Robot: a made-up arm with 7 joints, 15 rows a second.
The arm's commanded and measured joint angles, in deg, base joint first. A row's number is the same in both.
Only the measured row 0 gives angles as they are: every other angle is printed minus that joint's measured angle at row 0.
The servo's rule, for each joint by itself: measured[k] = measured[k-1] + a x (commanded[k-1-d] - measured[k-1]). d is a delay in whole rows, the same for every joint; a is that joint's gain. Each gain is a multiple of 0.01, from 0.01 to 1. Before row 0 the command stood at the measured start. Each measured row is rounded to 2 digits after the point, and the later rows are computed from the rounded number. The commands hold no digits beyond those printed.
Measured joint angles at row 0:
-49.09 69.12 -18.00 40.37 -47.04 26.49 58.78
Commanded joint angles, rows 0 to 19:
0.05 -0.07 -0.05 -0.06 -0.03 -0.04 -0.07
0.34 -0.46 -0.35 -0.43 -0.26 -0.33 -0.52
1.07 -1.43 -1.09 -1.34 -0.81 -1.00 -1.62
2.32 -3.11 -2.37 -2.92 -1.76 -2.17 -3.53
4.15 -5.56 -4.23 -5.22 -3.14 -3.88 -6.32
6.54 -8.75 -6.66 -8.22 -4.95 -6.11 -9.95
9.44 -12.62 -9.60 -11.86 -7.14 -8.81 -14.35
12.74 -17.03 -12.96 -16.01 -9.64 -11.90 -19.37
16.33 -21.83 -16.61 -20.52 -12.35 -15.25 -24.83
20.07 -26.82 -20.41 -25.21 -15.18 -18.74 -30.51
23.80 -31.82 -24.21 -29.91 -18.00 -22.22 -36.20
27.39 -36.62 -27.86 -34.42 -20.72 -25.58 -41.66
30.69 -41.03 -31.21 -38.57 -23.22 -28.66 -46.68
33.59 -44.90 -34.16 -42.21 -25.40 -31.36 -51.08
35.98 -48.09 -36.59 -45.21 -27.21 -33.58 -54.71
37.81 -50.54 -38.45 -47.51 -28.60 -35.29 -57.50
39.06 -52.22 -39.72 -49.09 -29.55 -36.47 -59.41
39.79 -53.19 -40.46 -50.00 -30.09 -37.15 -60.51
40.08 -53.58 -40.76 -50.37 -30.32 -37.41 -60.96
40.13 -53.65 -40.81 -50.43 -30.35 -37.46 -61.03
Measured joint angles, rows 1 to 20:
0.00 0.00 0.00 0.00 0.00 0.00 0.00
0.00 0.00 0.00 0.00 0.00 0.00 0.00
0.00 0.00 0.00 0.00 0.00 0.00 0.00
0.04 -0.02 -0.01 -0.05 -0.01 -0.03 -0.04
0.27 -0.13 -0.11 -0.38 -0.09 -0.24 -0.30
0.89 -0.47 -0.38 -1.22 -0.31 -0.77 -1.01
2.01 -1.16 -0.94 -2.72 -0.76 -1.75 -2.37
3.68 -2.30 -1.86 -4.92 -1.50 -3.24 -4.50
5.91 -3.98 -3.20 -7.82 -2.57 -5.25 -7.44
8.66 -6.23 -4.99 -11.38 -3.99 -7.74 -11.17
11.84 -9.04 -7.22 -15.45 -5.74 -10.65 -15.60
15.34 -12.37 -9.85 -19.91 -7.79 -13.87 -20.58
19.03 -16.13 -12.81 -24.57 -10.08 -17.28 -25.94
22.75 -20.21 -16.00 -29.27 -12.54 -20.74 -31.48
26.37 -24.48 -19.32 -33.80 -15.08 -24.13 -36.98
29.74 -28.78 -22.65 -38.00 -17.60 -27.30 -42.22
32.74 -32.97 -25.87 -41.70 -20.02 -30.14 -47.00
35.27 -36.90 -28.87 -44.79 -22.25 -32.55 -51.16
37.25 -40.45 -31.55 -47.18 -24.22 -34.47 -54.58
38.66 -43.51 -33.84 -48.86 -25.87 -35.87 -57.19
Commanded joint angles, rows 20 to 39:
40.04 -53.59 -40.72 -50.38 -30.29 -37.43 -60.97
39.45 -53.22 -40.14 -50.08 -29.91 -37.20 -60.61
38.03 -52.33 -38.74 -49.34 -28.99 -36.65 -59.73
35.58 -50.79 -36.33 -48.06 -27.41 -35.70 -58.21
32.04 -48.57 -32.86 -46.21 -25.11 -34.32 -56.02
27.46 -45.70 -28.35 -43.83 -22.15 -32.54 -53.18
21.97 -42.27 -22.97 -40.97 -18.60 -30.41 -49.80
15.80 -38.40 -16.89 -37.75 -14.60 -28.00 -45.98
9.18 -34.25 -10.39 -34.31 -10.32 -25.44 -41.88
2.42 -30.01 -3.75 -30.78 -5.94 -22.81 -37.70
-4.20 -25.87 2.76 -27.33 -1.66 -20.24 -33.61
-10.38 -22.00 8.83 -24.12 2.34 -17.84 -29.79
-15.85 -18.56 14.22 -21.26 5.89 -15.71 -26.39
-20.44 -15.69 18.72 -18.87 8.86 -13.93 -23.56
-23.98 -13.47 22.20 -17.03 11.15 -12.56 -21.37
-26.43 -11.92 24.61 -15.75 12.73 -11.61 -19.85
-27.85 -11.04 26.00 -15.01 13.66 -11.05 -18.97
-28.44 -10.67 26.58 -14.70 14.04 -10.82 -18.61
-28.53 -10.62 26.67 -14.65 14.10 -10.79 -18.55
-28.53 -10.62 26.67 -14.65 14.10 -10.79 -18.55
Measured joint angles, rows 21 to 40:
39.54 -46.03 -35.69 -49.86 -27.18 -36.77 -58.98
39.96 -47.99 -37.11 -50.31 -28.15 -37.22 -60.05
40.09 -49.46 -38.15 -50.42 -28.83 -37.39 -60.58
40.05 -50.53 -38.87 -50.38 -29.28 -37.42 -60.79
39.58 -51.23 -39.23 -50.12 -29.48 -37.27 -60.69
38.37 -51.52 -39.09 -49.43 -29.33 -36.84 -60.17
36.19 -51.33 -38.32 -48.22 -28.73 -36.04 -59.11
32.95 -50.61 -36.79 -46.45 -27.61 -34.84 -57.44
28.67 -49.33 -34.43 -44.14 -25.92 -33.23 -55.14
23.44 -47.49 -31.22 -41.35 -23.65 -31.26 -52.26
17.48 -45.13 -27.21 -38.18 -20.84 -28.98 -48.87
11.01 -42.30 -22.50 -34.77 -17.58 -26.50 -45.10
4.31 -39.10 -17.25 -31.26 -13.97 -23.92 -41.10
-2.33 -35.66 -11.65 -27.80 -10.15 -21.34 -37.06
-8.61 -32.11 -5.92 -24.56 -6.28 -18.89 -33.13
-14.26 -28.59 -0.28 -21.66 -2.51 -16.66 -29.49
-19.08 -25.24 5.04 -19.20 1.01 -14.75 -26.29
-22.90 -22.18 9.84 -17.29 4.15 -13.22 -23.63
-25.65 -19.51 13.98 -15.93 6.81 -12.09 -21.59
-27.37 -17.31 17.35 -15.12 8.93 -11.36 -20.18

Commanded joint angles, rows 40 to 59:
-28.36 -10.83 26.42 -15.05 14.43 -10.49 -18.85
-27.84 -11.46 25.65 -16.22 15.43 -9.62 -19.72
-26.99 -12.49 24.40 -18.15 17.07 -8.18 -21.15
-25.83 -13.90 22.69 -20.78 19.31 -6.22 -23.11
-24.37 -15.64 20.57 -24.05 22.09 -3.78 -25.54
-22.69 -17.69 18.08 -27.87 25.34 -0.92 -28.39
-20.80 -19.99 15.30 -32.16 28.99 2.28 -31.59
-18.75 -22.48 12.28 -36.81 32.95 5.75 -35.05
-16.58 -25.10 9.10 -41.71 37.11 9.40 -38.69
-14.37 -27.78 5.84 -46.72 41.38 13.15 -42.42
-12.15 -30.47 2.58 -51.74 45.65 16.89 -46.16
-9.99 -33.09 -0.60 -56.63 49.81 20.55 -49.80
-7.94 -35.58 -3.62 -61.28 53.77 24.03 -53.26
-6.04 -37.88 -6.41 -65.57 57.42 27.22 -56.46
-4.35 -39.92 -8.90 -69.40 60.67 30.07 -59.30
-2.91 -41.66 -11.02 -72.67 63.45 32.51 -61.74
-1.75 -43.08 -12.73 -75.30 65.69 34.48 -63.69
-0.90 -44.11 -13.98 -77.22 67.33 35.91 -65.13
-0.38 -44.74 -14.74 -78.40 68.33 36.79 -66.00
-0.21 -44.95 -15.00 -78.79 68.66 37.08 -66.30
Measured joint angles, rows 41 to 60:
-28.20 -15.58 19.93 -14.75 10.51 -10.98 -19.33
-28.46 -14.29 21.82 -14.66 11.62 -10.85 -18.91
-28.51 -13.34 23.18 -14.65 12.39 -10.81 -18.72
-28.39 -12.69 24.09 -15.00 13.02 -10.59 -18.79
-27.96 -12.37 24.53 -16.07 13.77 -9.91 -19.29
-27.20 -12.40 24.49 -17.90 14.79 -8.70 -20.29
-26.13 -12.79 23.99 -20.43 16.19 -6.96 -21.81
-24.76 -13.53 23.03 -23.62 18.02 -4.73 -23.82
-23.15 -14.61 21.64 -27.36 20.29 -2.06 -26.29
-21.32 -16.01 19.86 -31.58 22.99 0.98 -29.15
-19.32 -17.69 17.74 -36.18 26.08 4.32 -32.34
-17.18 -19.62 15.32 -41.05 29.50 7.88 -35.77
-14.99 -21.74 12.67 -46.04 33.18 11.57 -39.36
-12.77 -24.01 9.84 -51.06 37.05 15.29 -43.03
-10.60 -26.37 6.92 -55.96 41.01 18.97 -46.69
-8.53 -28.76 3.97 -60.64 44.97 22.51 -50.24
-6.59 -31.13 1.06 -64.98 48.83 25.81 -53.60
-4.84 -33.42 -1.73 -68.87 52.50 28.79 -56.68
-3.33 -35.56 -4.33 -72.21 55.89 31.39 -59.41
-2.10 -37.52 -6.68 -74.93 58.93 33.55 -61.72

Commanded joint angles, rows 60 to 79:
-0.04 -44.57 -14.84 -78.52 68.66 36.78 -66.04
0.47 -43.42 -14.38 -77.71 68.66 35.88 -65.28
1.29 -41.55 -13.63 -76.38 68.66 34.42 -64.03
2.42 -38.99 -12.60 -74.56 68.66 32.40 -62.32
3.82 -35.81 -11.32 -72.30 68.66 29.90 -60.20
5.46 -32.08 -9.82 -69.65 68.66 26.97 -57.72
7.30 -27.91 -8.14 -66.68 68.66 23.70 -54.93
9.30 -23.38 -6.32 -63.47 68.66 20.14 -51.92
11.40 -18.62 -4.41 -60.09 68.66 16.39 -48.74
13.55 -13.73 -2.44 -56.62 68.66 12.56 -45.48
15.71 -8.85 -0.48 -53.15 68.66 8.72 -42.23
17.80 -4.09 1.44 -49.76 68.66 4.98 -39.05
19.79 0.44 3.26 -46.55 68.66 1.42 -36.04
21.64 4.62 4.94 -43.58 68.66 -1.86 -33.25
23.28 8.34 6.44 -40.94 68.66 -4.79 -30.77
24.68 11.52 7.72 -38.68 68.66 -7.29 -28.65
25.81 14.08 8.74 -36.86 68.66 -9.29 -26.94
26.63 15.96 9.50 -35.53 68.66 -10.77 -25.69
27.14 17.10 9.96 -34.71 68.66 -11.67 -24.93
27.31 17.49 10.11 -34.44 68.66 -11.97 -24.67
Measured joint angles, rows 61 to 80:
-1.16 -39.23 -8.72 -76.95 61.53 35.20 -63.56
-0.55 -40.66 -10.41 -78.23 63.64 36.31 -64.88
-0.28 -41.78 -11.70 -78.72 65.20 36.85 -65.65
-0.09 -42.51 -12.58 -78.54 66.27 36.80 -65.86
0.35 -42.75 -13.08 -77.81 67.01 36.16 -65.55
1.08 -42.44 -13.23 -76.55 67.52 34.94 -64.73
2.13 -41.54 -13.05 -74.80 67.87 33.16 -63.43
3.45 -40.05 -12.57 -72.60 68.11 30.88 -61.69
5.02 -37.98 -11.80 -70.00 68.28 28.14 -59.55
6.80 -35.36 -10.78 -67.08 68.40 25.03 -57.06
8.75 -32.25 -9.53 -63.90 68.48 21.61 -54.28
10.82 -28.71 -8.10 -60.55 68.54 17.96 -51.29
12.95 -24.82 -6.52 -57.09 68.58 14.18 -48.15
15.10 -20.67 -4.83 -53.62 68.60 10.36 -44.95
17.21 -16.36 -3.07 -50.22 68.62 6.59 -41.76
19.22 -11.99 -1.30 -46.99 68.63 2.97 -38.67
21.11 -7.67 0.45 -43.99 68.64 -0.41 -35.74
22.80 -3.51 2.13 -41.31 68.65 -3.48 -33.06
24.27 0.40 3.70 -39.00 68.65 -6.15 -30.68
25.47 3.96 5.11 -37.12 68.65 -8.35 -28.66

